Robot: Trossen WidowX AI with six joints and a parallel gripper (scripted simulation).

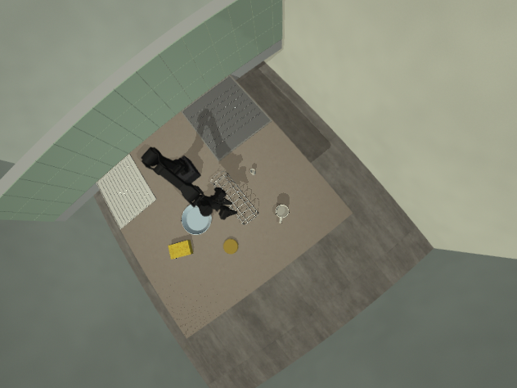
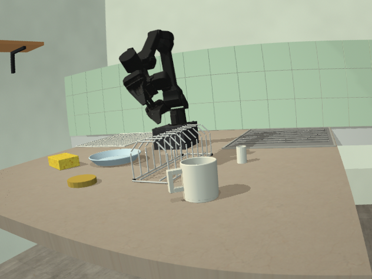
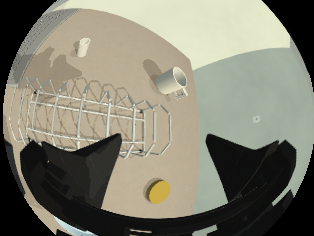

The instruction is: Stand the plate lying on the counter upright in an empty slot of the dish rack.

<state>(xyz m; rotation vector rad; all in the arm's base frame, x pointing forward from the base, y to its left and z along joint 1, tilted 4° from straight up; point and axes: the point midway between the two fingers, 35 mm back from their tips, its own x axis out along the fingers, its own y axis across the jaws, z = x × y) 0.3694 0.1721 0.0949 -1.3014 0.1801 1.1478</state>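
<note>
Now: hand 7 cm past the pale blue plate, 25 cm to the left of it and 18 cm above it. Also, from my hand: cream mug: 15 cm ahead, 24 cm to the left, 16 cm below; yellow disc: 19 cm ahead, 13 cm to the right, 18 cm below; small white cup: 16 cm behind, 20 cm to the left, 18 cm below.
</note>
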